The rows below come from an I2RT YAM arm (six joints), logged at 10 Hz.
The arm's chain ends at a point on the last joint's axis. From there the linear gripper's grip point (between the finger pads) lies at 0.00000 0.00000 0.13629 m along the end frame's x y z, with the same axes.
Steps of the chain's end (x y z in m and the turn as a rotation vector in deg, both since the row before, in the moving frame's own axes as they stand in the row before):
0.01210 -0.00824 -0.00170 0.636 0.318 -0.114
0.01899 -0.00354 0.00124 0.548 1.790 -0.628
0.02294 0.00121 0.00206 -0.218 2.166 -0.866
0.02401 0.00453 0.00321 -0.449 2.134 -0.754
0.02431 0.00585 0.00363 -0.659 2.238 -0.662
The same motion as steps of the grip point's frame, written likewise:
0.01285 -0.00975 -0.00171 0.636 0.318 -0.114
0.02324 -0.00487 0.00117 0.548 1.790 -0.628
0.02809 0.00169 0.00196 -0.218 2.166 -0.866
0.02909 0.00556 0.00311 -0.449 2.134 -0.754
0.02964 0.00739 0.00352 -0.659 2.238 -0.662

